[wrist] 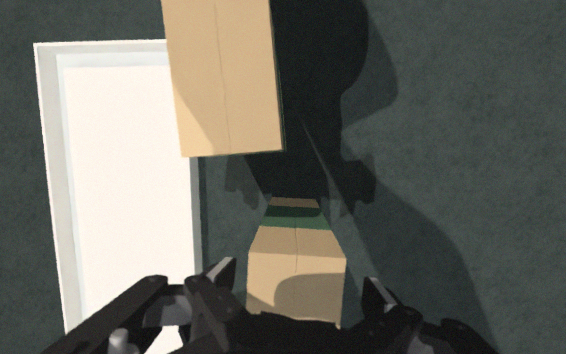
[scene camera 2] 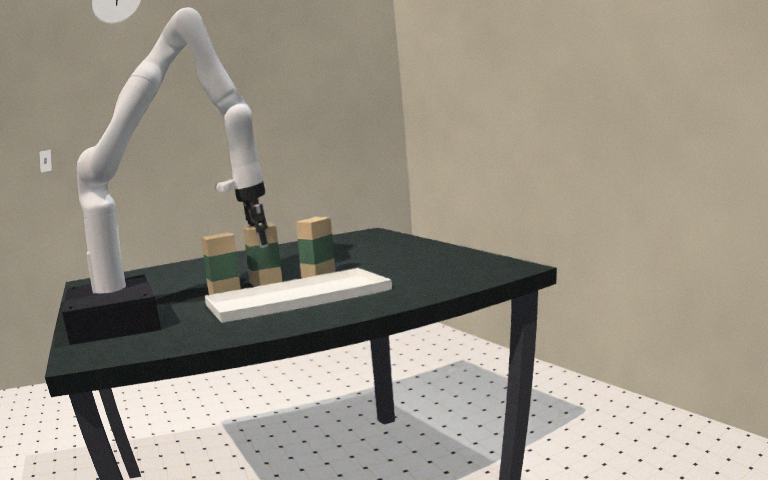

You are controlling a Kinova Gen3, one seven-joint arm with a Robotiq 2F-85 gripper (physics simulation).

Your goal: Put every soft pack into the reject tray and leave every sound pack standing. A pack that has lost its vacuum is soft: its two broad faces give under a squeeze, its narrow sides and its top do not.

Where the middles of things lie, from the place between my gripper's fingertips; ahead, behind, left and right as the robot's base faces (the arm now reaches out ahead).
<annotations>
My hand is 180 mm to the left of the white reject tray [scene camera 2: 295, 294], 90 mm above it and 30 mm short of it.
</annotations>
